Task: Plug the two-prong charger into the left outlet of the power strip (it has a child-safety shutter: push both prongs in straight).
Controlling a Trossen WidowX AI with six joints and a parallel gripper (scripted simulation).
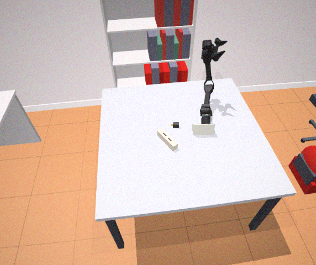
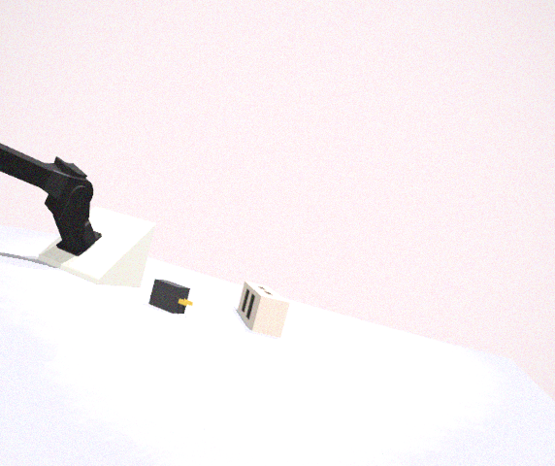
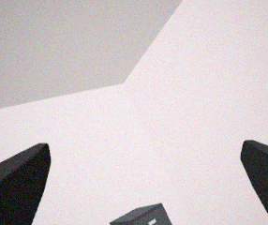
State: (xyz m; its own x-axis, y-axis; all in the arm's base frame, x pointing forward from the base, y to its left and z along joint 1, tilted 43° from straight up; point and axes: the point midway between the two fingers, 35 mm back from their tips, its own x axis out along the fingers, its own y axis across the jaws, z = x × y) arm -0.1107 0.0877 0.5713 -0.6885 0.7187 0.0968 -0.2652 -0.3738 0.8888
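The charger lies 380 mm ahead of my gripper tip, 290 mm to the left of it and 530 mm below it.
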